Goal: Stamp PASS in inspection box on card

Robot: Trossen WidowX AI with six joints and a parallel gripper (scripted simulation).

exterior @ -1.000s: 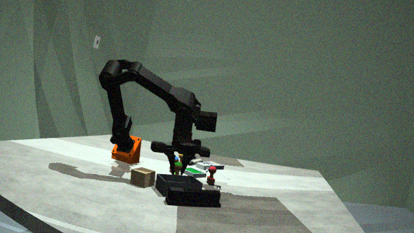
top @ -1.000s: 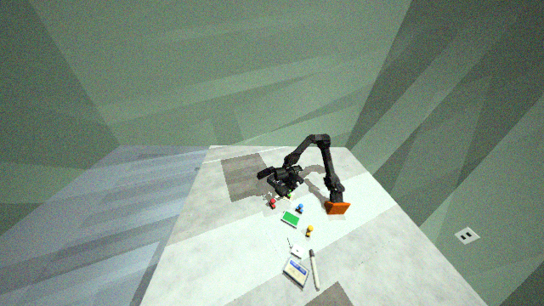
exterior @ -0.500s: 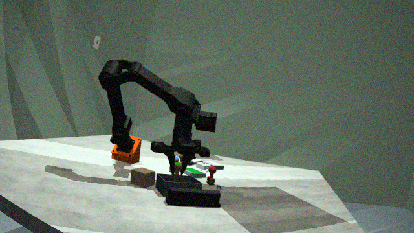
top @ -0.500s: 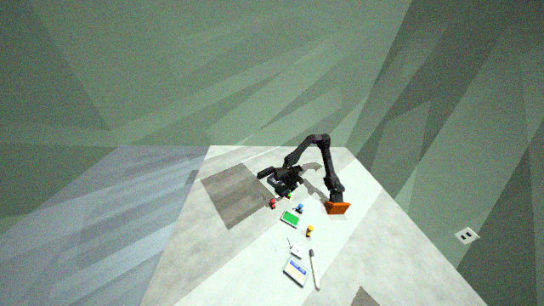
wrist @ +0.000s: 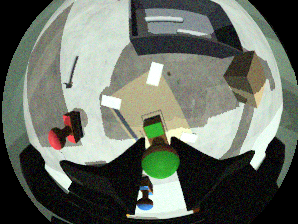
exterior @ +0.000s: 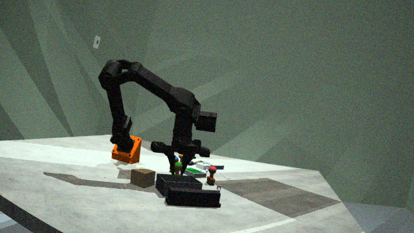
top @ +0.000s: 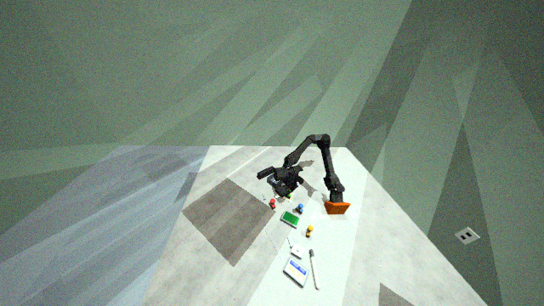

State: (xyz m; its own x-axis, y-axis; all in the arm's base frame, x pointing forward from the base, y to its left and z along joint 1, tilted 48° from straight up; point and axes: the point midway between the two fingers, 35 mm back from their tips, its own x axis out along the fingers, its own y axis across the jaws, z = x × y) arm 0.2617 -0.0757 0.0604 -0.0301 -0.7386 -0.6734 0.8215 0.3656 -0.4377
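The green-knobbed stamp lies right at my gripper tip. Also, from my gripper tip: blue-knobbed stamp 5 cm behind, 10 cm to the left; red-knobbed stamp 10 cm ahead, 6 cm to the left; card 1 cm ahead, 1 cm to the right, 2 cm below.
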